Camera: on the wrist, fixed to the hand. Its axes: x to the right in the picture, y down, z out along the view.
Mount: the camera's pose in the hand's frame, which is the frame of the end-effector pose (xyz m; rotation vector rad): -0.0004 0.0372 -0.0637 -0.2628 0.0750 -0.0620
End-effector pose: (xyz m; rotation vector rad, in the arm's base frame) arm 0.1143 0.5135 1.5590 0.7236 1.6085 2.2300
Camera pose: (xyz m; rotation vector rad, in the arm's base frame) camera 0.0811 0.4505 1.5782 0.5175 1.3137 2.3867
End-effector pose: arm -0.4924 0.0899 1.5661 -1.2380 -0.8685 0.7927
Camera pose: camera -0.4376 0.0668 1.5224 -1.4543 -0.9668 0.5914
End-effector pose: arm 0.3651 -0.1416 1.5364 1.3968 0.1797 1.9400
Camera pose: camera 0.2922 -0.1504 1.5291 1.1352 0.0019 1.8891
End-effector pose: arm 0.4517 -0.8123 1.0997 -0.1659 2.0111 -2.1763
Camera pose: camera 0.4414 -0.7527 1.0574 -0.1851 2.3593 -1.9712
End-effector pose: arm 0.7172 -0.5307 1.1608 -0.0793 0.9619 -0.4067
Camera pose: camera 0.6766 -0.4891 1.1154 -0.3350 1.0852 -0.3402
